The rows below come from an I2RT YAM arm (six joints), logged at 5 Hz.
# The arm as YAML. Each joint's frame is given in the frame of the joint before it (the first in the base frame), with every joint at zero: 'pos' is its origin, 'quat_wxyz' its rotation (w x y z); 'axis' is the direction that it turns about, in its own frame. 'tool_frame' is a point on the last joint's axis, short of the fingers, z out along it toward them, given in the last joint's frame.
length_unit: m
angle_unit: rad
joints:
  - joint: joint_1
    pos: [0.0, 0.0, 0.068]
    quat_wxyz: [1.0, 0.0, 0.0, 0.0]
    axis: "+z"
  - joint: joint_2
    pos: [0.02, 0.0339, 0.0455]
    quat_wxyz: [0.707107, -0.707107, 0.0, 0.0]
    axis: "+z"
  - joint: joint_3
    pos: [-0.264, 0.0, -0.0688]
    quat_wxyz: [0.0, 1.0, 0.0, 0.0]
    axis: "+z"
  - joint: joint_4
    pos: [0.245, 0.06, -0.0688]
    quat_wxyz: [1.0, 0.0, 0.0, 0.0]
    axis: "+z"
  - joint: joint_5
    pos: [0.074, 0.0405, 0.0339]
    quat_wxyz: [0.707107, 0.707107, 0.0, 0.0]
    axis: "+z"
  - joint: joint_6
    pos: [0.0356, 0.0, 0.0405]
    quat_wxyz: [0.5, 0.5, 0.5, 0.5]
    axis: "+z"
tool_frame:
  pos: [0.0, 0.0, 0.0]
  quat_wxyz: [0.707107, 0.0, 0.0, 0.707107]
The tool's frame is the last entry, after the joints.
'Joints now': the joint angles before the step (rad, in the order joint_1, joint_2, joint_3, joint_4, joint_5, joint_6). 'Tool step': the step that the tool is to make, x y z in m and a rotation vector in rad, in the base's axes. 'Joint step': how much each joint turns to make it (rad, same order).
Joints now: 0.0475 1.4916 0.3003 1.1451 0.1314 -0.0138
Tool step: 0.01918 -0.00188 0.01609 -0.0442 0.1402 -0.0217
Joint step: -0.0079 -0.0631 0.1346 -0.3346 0.0181 -0.0365
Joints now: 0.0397 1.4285 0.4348 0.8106 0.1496 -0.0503
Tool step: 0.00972 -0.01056 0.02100 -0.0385 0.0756 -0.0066
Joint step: -0.0419 -0.0515 0.1051 -0.2269 -0.0264 -0.0442
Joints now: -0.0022 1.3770 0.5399 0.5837 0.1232 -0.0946
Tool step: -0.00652 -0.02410 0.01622 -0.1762 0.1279 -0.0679
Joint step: -0.0815 -0.0764 0.0644 -0.2356 0.0412 -0.1790
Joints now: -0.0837 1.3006 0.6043 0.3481 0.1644 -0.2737
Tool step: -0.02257 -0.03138 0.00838 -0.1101 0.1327 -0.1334
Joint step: -0.1189 -0.0937 0.0153 -0.2025 0.0629 -0.1144
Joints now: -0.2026 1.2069 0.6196 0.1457 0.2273 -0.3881
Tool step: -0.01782 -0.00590 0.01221 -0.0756 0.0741 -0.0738
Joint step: -0.0267 -0.0858 0.0166 -0.1423 0.0822 -0.0615
